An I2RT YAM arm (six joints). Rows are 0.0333 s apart.
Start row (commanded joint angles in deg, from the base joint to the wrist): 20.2, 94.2, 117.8, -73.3, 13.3, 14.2
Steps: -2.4, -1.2, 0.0, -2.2, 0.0, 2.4; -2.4, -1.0, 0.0, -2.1, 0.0, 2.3; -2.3, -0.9, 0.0, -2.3, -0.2, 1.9; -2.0, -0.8, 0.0, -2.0, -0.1, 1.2; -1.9, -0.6, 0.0, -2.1, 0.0, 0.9; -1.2, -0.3, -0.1, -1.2, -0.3, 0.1; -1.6, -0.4, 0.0, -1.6, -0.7, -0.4; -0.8, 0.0, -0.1, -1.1, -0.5, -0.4; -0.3, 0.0, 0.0, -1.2, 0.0, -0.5; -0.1, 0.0, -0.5, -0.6, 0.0, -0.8; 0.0, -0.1, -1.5, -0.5, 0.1, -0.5; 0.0, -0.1, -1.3, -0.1, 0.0, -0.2; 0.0, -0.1, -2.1, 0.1, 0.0, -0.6; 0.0, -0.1, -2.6, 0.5, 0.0, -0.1; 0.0, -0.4, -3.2, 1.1, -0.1, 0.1; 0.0, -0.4, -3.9, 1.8, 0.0, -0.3
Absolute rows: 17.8, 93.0, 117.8, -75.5, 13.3, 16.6; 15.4, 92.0, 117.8, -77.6, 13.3, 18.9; 13.1, 91.1, 117.8, -79.9, 13.1, 20.8; 11.1, 90.3, 117.8, -81.9, 13.0, 22.0; 9.2, 89.7, 117.8, -84.0, 13.0, 22.9; 8.0, 89.4, 117.7, -85.2, 12.7, 23.0; 6.4, 89.0, 117.7, -86.8, 12.0, 22.6; 5.6, 89.0, 117.6, -87.9, 11.5, 22.2; 5.3, 89.0, 117.6, -89.1, 11.5, 21.7; 5.2, 89.0, 117.1, -89.7, 11.5, 20.9; 5.2, 88.9, 115.6, -90.2, 11.6, 20.4; 5.2, 88.8, 114.3, -90.3, 11.6, 20.2; 5.2, 88.7, 112.2, -90.2, 11.6, 19.6; 5.2, 88.6, 109.6, -89.7, 11.6, 19.5; 5.2, 88.2, 106.4, -88.6, 11.5, 19.6; 5.2, 87.8, 102.5, -86.8, 11.5, 19.3
